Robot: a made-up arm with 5 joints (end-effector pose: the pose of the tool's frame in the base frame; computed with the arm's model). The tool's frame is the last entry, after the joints.
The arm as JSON. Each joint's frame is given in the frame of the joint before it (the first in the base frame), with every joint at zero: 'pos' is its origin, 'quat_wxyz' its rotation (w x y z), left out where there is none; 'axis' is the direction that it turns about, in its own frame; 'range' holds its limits. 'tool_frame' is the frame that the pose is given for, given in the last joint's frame.
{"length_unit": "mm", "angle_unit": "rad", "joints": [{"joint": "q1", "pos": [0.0, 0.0, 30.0], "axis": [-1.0, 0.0, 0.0], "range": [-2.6, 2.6]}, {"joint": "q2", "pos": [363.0, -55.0, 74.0], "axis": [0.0, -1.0, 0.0], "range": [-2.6, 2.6]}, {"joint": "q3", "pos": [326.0, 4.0, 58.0], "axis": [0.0, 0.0, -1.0], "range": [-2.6, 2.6]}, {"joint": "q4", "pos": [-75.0, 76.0, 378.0], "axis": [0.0, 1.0, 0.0], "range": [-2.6, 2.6]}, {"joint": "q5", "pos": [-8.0, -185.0, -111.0], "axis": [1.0, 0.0, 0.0], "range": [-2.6, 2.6]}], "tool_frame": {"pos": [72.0, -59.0, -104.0]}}
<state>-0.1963 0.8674 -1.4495 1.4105 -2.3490</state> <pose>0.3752 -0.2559 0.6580 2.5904 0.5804 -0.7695</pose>
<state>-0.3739 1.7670 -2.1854 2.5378 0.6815</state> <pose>-0.3206 -0.3768 0.4154 -0.9344 0.2109 -1.1147</pose>
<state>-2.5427 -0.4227 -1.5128 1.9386 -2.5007</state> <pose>0.9215 -0.0080 -0.2459 -1.2451 -2.2371 -0.0399</pose>
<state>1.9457 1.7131 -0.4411 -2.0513 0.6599</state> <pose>-0.2942 0.4422 -0.0453 -0.5781 0.1053 -2.6391</pose>
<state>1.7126 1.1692 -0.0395 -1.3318 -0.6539</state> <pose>0.1061 0.6791 0.2020 -0.8496 -2.3638 1.4495</pose>
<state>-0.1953 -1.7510 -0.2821 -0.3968 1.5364</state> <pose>0.5912 0.0253 -0.3226 1.6848 1.3312 -0.8400</pose>
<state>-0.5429 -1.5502 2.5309 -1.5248 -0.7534</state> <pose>0.8589 0.1038 0.0307 -2.7399 0.0621 -0.0644</pose>
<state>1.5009 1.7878 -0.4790 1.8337 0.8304</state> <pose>-0.0778 0.0461 0.2910 -1.1349 -0.0909 -0.0902</pose>
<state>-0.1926 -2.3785 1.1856 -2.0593 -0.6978</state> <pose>0.6573 -0.0773 -0.4184 -1.4268 -0.0590 0.8103</pose>
